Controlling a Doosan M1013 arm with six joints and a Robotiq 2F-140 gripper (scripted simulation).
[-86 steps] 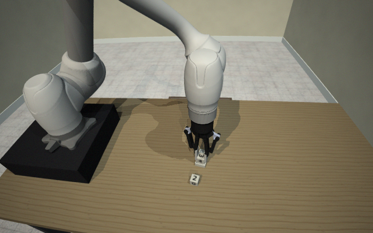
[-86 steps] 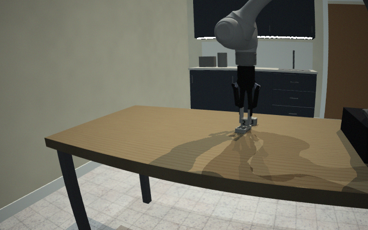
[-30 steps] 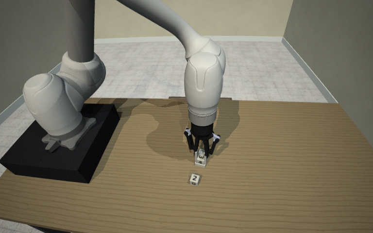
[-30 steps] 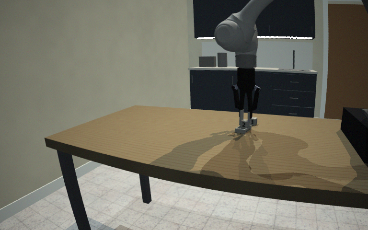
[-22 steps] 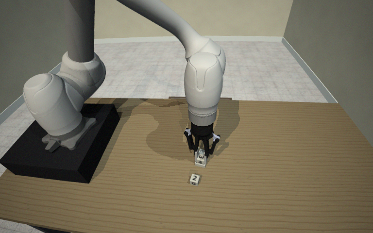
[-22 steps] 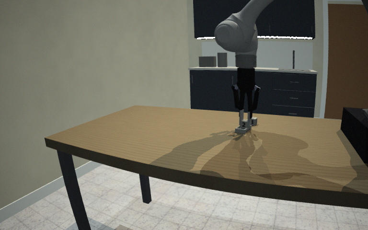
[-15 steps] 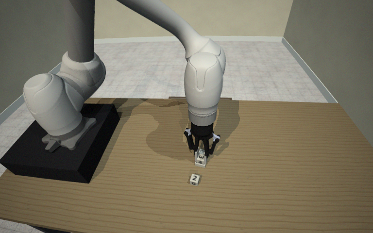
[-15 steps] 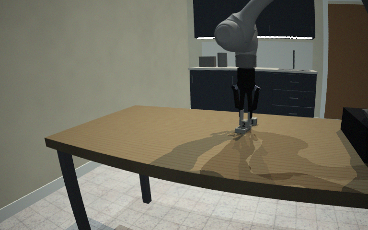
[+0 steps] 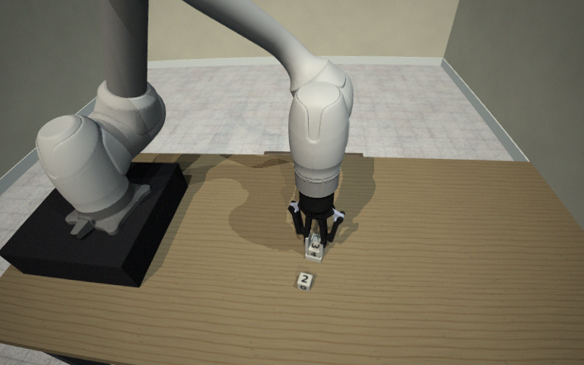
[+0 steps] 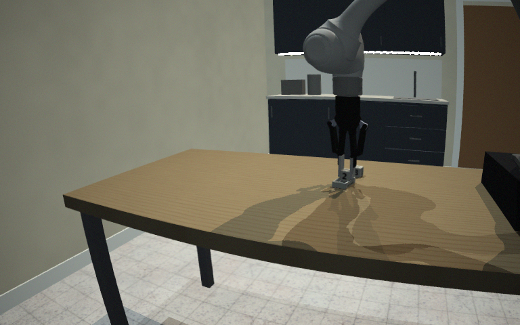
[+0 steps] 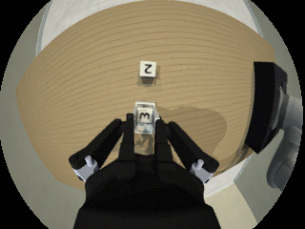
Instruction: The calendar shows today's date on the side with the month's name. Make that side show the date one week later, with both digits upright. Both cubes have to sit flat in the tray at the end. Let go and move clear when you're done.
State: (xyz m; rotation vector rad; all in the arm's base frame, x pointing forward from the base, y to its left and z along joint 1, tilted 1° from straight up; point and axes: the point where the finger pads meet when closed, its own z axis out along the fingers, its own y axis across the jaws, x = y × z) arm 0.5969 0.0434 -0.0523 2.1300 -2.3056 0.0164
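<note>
The white tray lies 4 cm below my hand and 2 cm to the left of it.
</note>
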